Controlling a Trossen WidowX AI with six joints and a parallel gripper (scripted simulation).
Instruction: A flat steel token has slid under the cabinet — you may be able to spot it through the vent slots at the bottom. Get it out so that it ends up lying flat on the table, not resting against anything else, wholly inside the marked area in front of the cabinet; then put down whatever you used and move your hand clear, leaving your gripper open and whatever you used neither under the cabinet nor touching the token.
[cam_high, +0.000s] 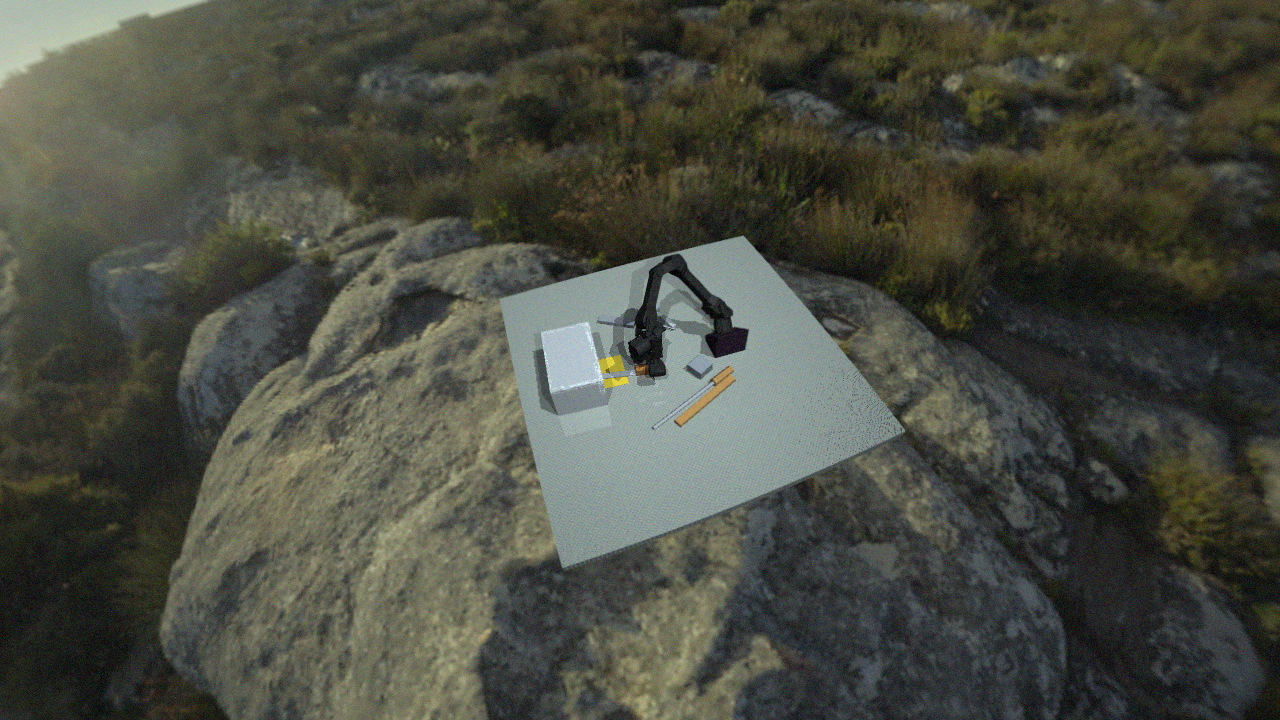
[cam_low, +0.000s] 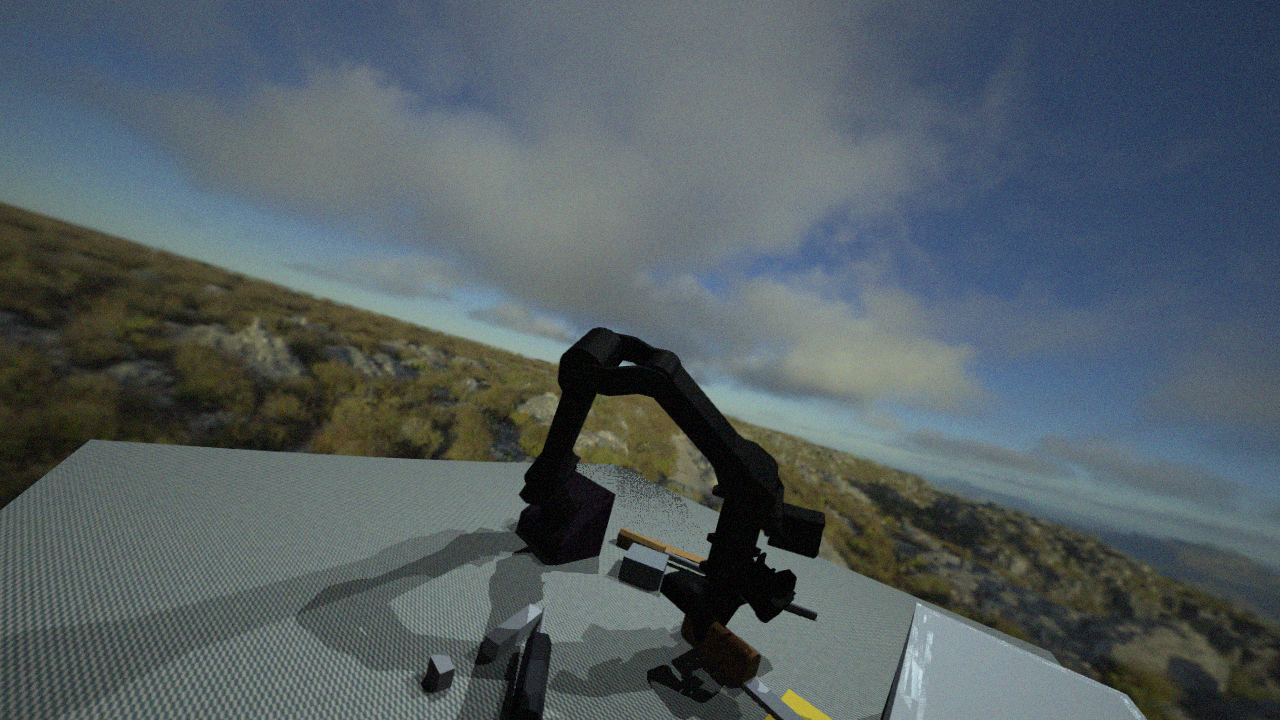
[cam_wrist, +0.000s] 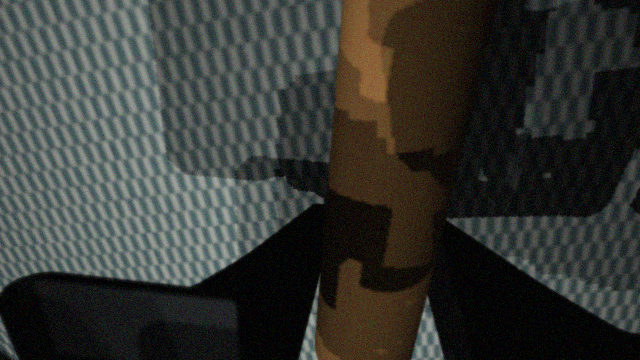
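Right now the grey block is 16 cm behind my gripper tip, 7 cm to the left of it and 1 cm above it. The rest, counted from my gripper tip: grey bar 21 cm to the right, 16 cm behind; small grey cube 30 cm to the right, 14 cm behind; wooden stick 21 cm to the left, 11 cm behind.
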